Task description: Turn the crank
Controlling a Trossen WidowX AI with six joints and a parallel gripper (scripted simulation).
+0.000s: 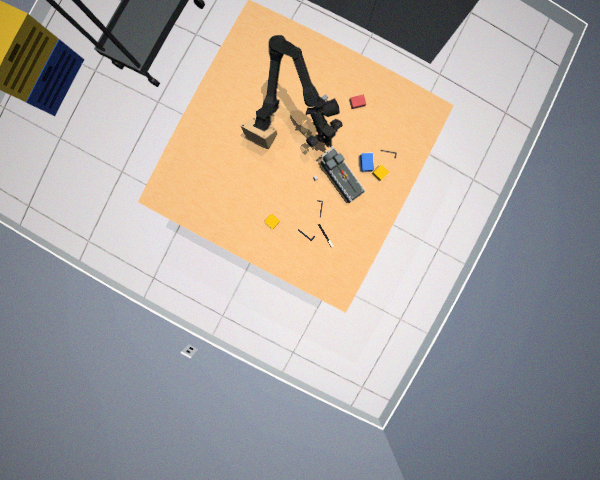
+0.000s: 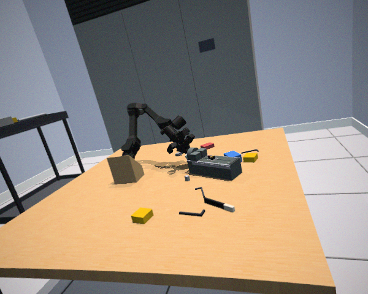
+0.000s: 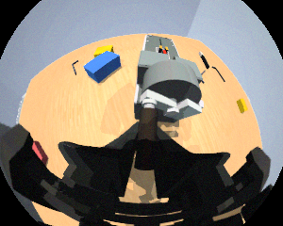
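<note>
My gripper tip is 30 mm below the dark crank handle, 10 mm to the right of it and 10 mm past it. Round my gripper tip: small grey cube 160 mm to the right, 60 mm below; then blue block 210 mm ahead, 60 mm below, 30 mm to the left; then red pointer 110 mm ahead, 100 mm to the right, 10 mm above.
</note>
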